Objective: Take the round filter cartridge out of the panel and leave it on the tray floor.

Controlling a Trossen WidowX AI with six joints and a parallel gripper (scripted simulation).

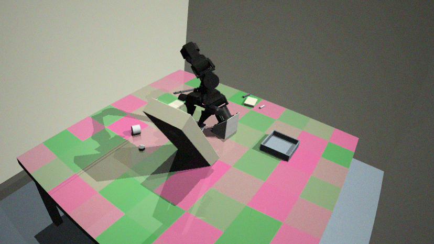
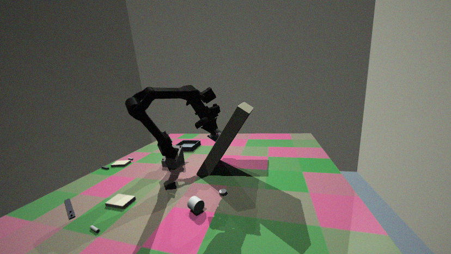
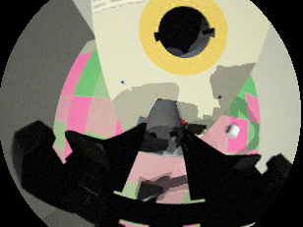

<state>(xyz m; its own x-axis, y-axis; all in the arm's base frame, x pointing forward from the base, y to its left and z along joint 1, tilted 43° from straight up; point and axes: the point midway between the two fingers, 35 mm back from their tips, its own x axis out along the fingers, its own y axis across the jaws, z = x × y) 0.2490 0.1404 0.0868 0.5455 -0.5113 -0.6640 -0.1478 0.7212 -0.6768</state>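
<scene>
My gripper tip is now 5 cm short of the beige service panel and 2 cm above it. From my gripper tip the other things lie so: small disc 12 cm ahead, 21 cm to the right, 18 cm below; round filter cartridge right at my gripper tip; tray 38 cm behind, 22 cm to the left, 18 cm below.
</scene>
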